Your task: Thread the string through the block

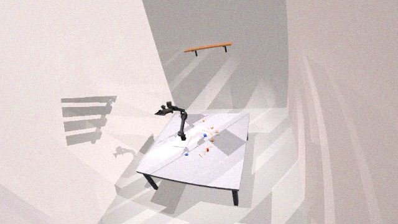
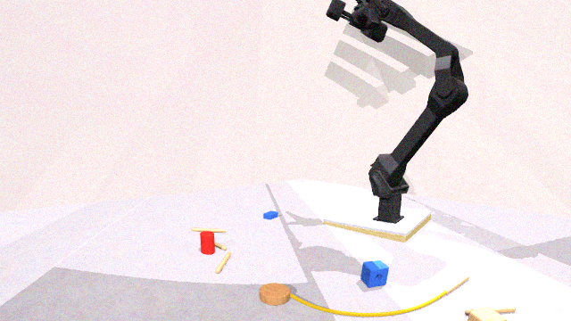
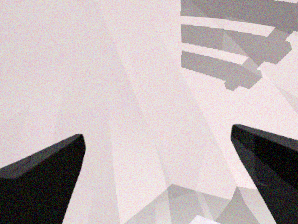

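Now: gripper tip 580 mm above the yellow string, 400 mm to the right of it and 390 mm short of it. From my gripper tip the other things lie so: round wooden button: 570 mm below, 530 mm ahead, 210 mm to the left; thin wooden stick: 570 mm below, 410 mm to the left, 360 mm ahead; red cylinder: 560 mm below, 510 mm ahead, 30 mm to the left.
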